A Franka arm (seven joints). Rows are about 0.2 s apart.
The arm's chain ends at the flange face. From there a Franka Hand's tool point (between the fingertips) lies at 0.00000 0.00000 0.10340 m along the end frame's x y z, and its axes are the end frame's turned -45 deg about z.
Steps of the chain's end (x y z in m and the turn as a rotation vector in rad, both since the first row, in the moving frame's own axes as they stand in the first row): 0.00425 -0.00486 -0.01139 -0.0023 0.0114 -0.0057; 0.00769 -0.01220 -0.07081 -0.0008 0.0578 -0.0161
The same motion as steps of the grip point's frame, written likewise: 0.00711 0.00057 -0.01140 -0.0097 0.0064 -0.0057; 0.01826 0.00106 -0.07098 -0.0414 0.0403 -0.0161
